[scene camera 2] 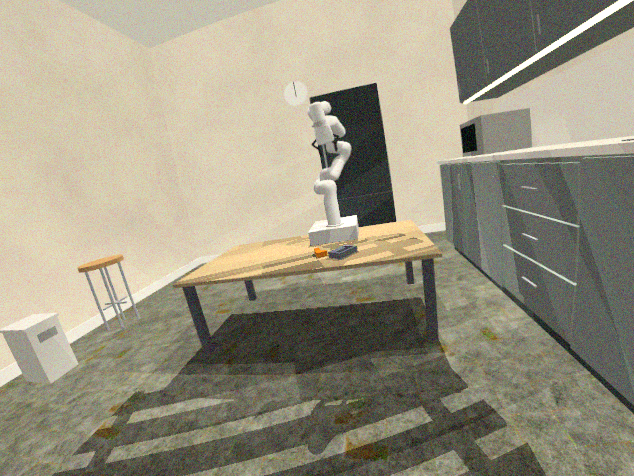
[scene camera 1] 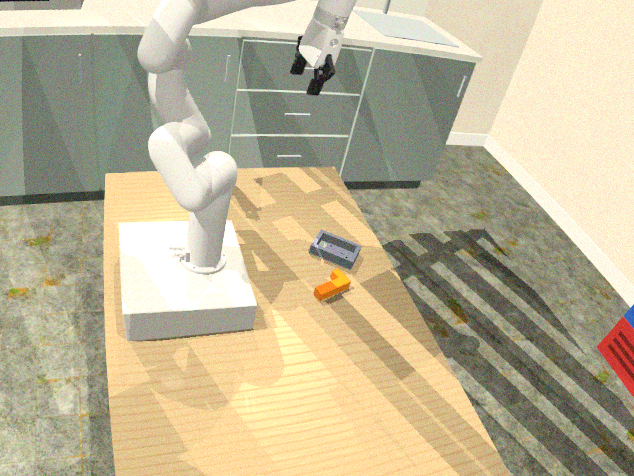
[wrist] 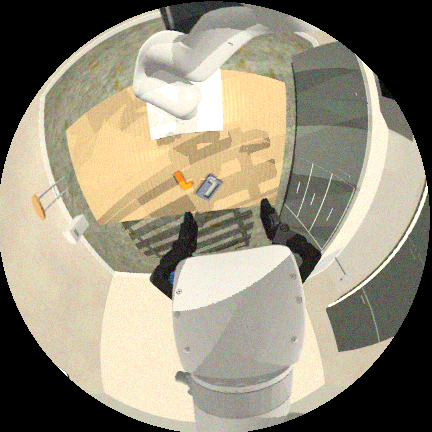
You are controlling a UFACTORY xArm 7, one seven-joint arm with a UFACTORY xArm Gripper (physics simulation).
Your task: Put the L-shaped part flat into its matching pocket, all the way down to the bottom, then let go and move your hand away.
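Frame: origin at the arm's base, x back, y right, z up, level; millimetres.
Seen in the pictures: gripper, fingertip midpoint: (scene camera 2: 329, 153) (scene camera 1: 303, 84) (wrist: 226, 212); arm's base, link origin: (scene camera 2: 334, 224) (scene camera 1: 202, 257).
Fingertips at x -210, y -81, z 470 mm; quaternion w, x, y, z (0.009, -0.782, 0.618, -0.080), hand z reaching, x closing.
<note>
Offsets run from my fingertips to a thing's top centre. Level surfaces: height alone.
The orange L-shaped part @[dx -153, dy +121, dz -540 mm] (scene camera 1: 332, 286) (scene camera 2: 320, 252) (wrist: 183, 181) lies on the wooden table, apart from the blue-grey pocket tray. The tray @[dx -213, dy -22, dz -533 mm] (scene camera 1: 315, 252) (scene camera 2: 336, 255) (wrist: 201, 194) stands beside it, and its pocket faces up. In the wrist view the pocket floor shows a light L-shaped patch. My gripper (scene camera 1: 305, 81) (wrist: 226, 212) is open and empty, high above the table and well away from both things. In scene camera 2 the gripper shows small and high in front of the dark door, with its fingers hard to make out.
The wooden table @[dz -570 mm] (scene camera 1: 204, 425) (scene camera 2: 245, 261) (wrist: 100, 165) carries the arm's white base block (scene camera 1: 189, 322) (scene camera 2: 332, 235) (wrist: 212, 115). Grey-green kitchen cabinets (scene camera 1: 389, 117) (scene camera 2: 537, 230) stand along one side of the room. A stool (scene camera 2: 100, 263) (wrist: 38, 207) and a white bin (scene camera 2: 40, 348) (wrist: 76, 229) stand on the floor.
</note>
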